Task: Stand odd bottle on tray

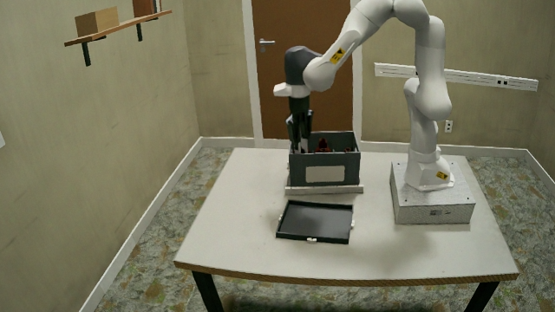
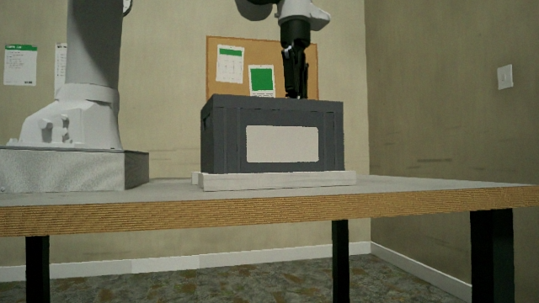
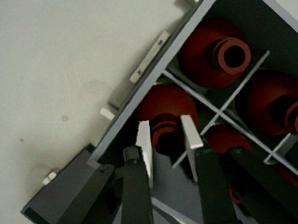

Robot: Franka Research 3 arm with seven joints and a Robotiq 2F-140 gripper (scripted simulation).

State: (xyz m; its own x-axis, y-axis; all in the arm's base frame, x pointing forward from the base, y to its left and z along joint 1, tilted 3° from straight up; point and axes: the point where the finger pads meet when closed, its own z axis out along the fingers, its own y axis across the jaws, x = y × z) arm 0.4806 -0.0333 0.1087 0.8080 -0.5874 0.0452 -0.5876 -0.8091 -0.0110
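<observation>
Now: hand 9 cm above the dark grey crate, 8 cm past it and 5 cm to the left of it. The rest, counted from my hand: dark tray: 23 cm to the left, 16 cm below, 9 cm behind.
</observation>
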